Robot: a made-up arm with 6 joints.
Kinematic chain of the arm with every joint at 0, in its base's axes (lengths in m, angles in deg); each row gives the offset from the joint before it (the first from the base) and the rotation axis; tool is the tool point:
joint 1: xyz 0 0 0.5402 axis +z
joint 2: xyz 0.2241 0 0 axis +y
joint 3: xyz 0 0 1.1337 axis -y
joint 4: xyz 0 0 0.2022 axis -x
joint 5: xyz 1.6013 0 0 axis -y
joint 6: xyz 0.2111 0 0 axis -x
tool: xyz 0 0 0
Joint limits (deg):
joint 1: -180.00..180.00
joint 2: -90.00..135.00
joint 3: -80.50..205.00
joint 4: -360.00..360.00
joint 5: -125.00..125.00
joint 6: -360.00..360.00
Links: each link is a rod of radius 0.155 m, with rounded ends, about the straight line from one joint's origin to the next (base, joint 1, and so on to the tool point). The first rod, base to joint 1, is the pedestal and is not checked.
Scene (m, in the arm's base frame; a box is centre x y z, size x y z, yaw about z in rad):
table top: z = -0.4
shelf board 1: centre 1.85 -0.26 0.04 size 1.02 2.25 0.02 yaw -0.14
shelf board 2: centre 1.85 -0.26 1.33 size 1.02 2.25 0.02 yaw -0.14
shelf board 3: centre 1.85 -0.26 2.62 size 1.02 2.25 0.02 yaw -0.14
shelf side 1: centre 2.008 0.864 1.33 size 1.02 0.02 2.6 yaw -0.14
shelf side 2: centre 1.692 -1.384 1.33 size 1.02 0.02 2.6 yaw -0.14
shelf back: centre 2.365 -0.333 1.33 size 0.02 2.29 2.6 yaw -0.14
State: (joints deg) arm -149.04 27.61 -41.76 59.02 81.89 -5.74
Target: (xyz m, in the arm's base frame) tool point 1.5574 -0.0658 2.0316
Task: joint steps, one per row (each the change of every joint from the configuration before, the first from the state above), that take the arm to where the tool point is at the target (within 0.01 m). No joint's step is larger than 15 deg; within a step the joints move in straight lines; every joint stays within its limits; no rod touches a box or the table.
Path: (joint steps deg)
1: 13.96 -8.39 2.42 -3.26 5.01 -2.57
2: 13.95 -8.38 2.42 -3.27 5.01 -2.57
3: 13.96 -8.39 2.42 -3.26 5.01 -2.58
4: 13.95 -8.39 2.42 -3.26 5.01 -2.57
5: 13.96 -8.38 2.42 -3.27 5.01 -2.57
6: 13.95 -8.39 2.43 -3.26 5.01 -2.57
7: 13.98 2.20 4.18 6.13 -6.53 3.86
8: 13.98 2.19 4.19 6.14 -6.53 3.85
9: 13.98 2.20 4.18 6.13 -6.53 3.86
10: 13.98 2.19 4.19 6.13 -6.53 3.86

